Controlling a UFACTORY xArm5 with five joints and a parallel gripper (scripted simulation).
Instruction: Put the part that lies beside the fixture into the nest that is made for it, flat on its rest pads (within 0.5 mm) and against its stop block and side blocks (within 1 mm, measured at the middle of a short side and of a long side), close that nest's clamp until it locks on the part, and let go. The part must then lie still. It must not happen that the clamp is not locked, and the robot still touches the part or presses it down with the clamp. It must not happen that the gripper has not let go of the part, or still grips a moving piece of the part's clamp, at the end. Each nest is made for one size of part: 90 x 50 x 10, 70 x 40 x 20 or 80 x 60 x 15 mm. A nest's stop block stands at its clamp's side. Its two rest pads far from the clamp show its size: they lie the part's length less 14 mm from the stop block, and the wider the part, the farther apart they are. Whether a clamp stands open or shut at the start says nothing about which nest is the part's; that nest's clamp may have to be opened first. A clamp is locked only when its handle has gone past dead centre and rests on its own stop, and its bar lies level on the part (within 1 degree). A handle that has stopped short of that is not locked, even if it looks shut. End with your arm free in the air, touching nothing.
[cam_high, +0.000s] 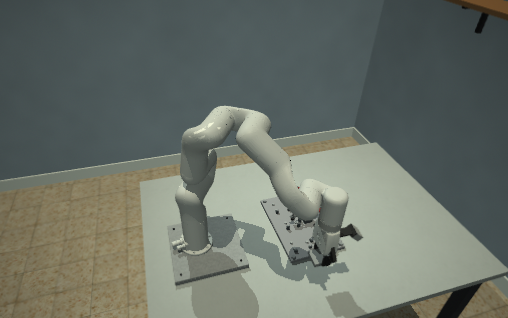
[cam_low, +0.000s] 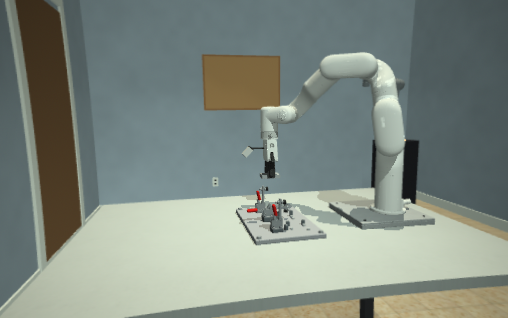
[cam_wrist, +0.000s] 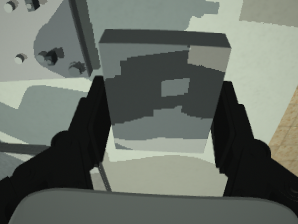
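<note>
Right now my hand is 90 mm short of the grey fixture plate, 250 mm to the right of it and 130 mm above it. From my hand the other things lie so: grey part (10 mm below).
</note>
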